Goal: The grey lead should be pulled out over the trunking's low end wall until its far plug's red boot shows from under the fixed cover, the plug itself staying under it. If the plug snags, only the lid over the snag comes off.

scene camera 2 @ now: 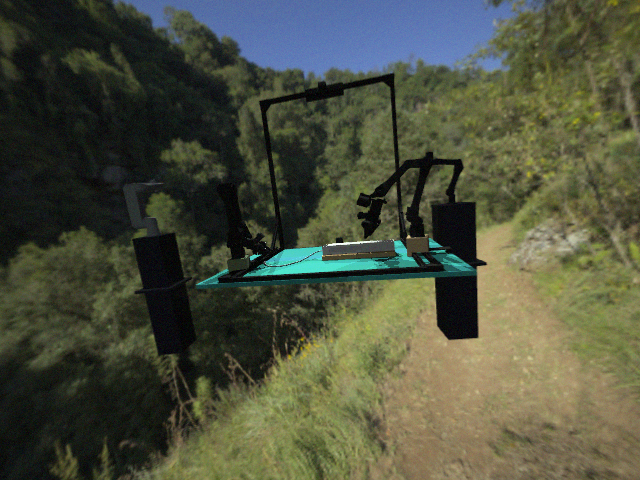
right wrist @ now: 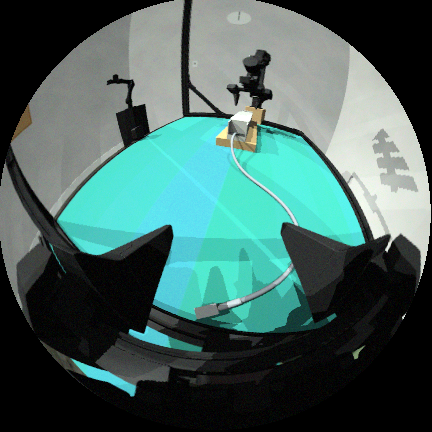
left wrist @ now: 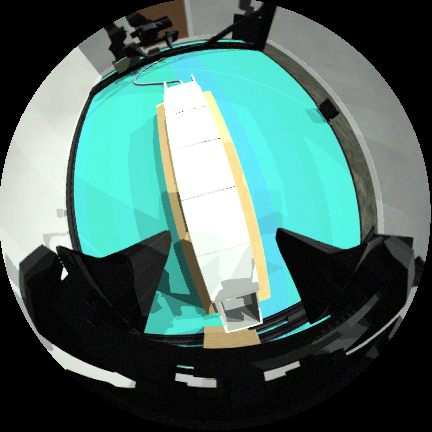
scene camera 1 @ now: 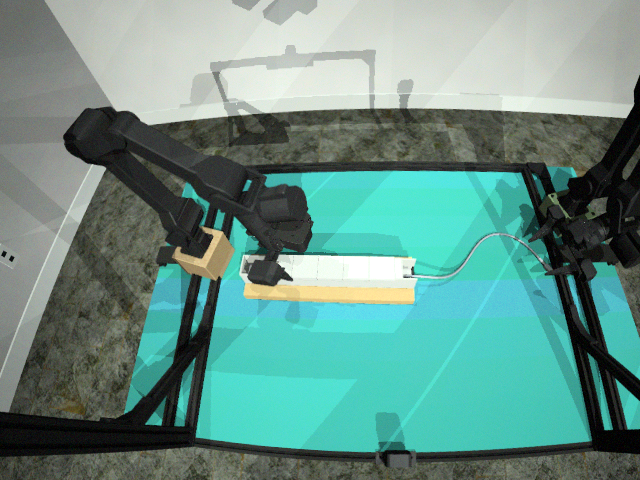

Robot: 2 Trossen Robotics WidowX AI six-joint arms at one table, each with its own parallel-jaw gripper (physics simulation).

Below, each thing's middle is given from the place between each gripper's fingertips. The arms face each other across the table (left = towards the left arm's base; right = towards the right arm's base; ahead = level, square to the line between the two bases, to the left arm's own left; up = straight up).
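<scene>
The trunking (scene camera 1: 401, 291) has my left hand 60 mm above it and 60 mm to the left of it.
My right gripper is 20 mm above the trunking, and it's 490 mm to the right of it and 40 mm short of it.
</scene>
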